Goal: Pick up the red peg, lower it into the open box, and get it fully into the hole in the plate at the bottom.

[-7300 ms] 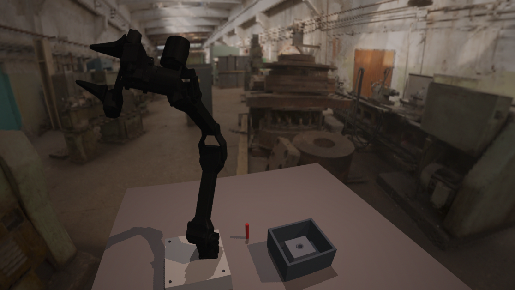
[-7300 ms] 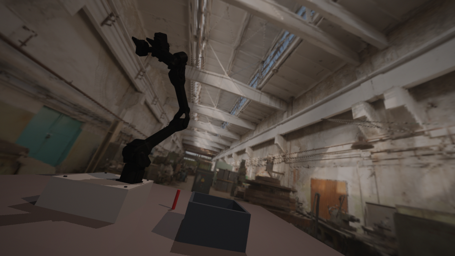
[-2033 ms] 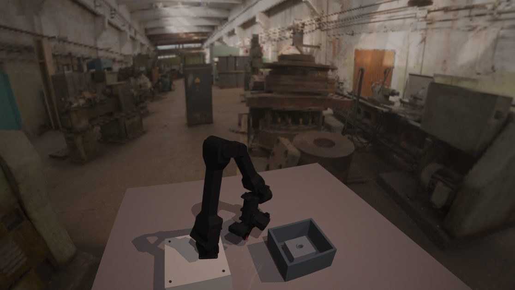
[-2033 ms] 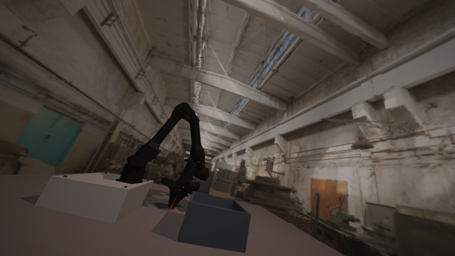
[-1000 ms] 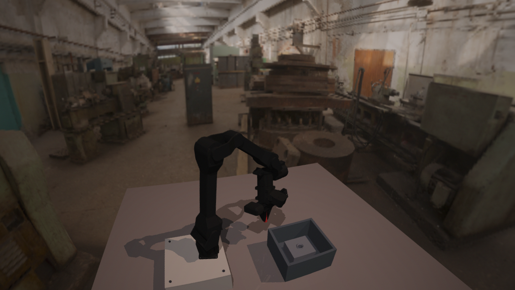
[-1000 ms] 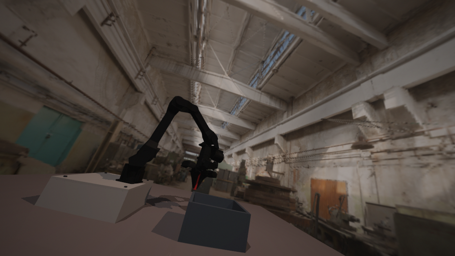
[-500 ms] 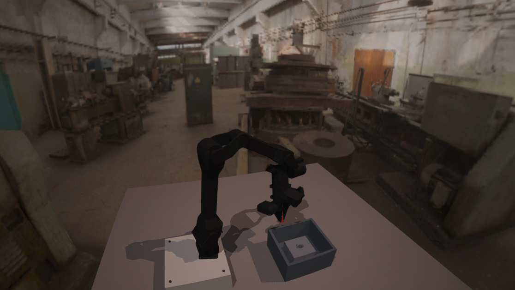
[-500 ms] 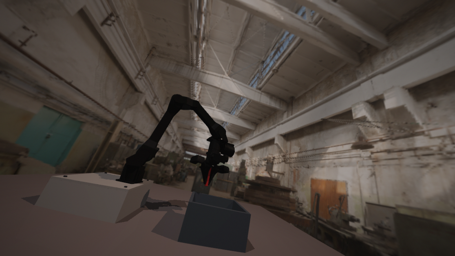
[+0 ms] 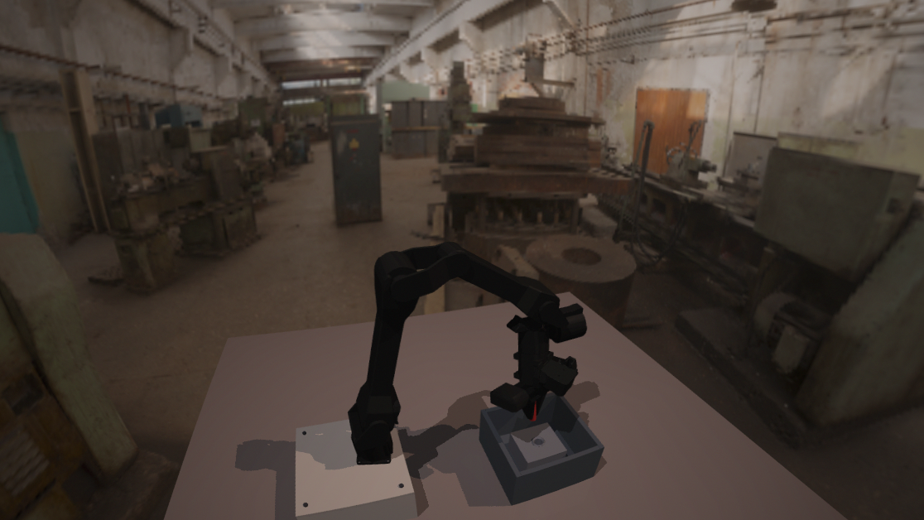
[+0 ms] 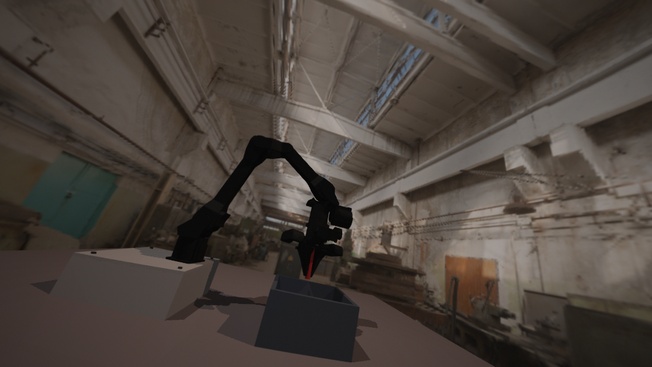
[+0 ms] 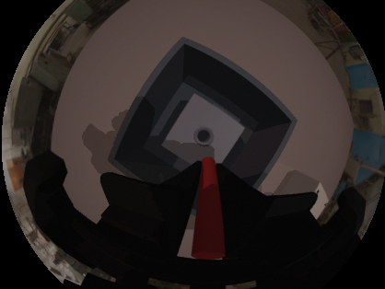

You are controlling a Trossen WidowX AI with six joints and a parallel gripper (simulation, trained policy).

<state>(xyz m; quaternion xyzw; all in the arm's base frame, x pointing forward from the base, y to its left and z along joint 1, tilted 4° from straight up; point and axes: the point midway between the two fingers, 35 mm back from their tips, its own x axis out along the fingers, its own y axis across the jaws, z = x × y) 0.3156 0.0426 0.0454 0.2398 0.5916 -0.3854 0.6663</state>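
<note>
Right now the red peg is 3 cm above my gripper tip and 1 cm to the left of it. From my gripper tip the other things lie so: dark grey box (9 cm below, 2 cm to the right, 2 cm ahead); then light grey plate (7 cm below, 2 cm to the right, 2 cm ahead).
</note>
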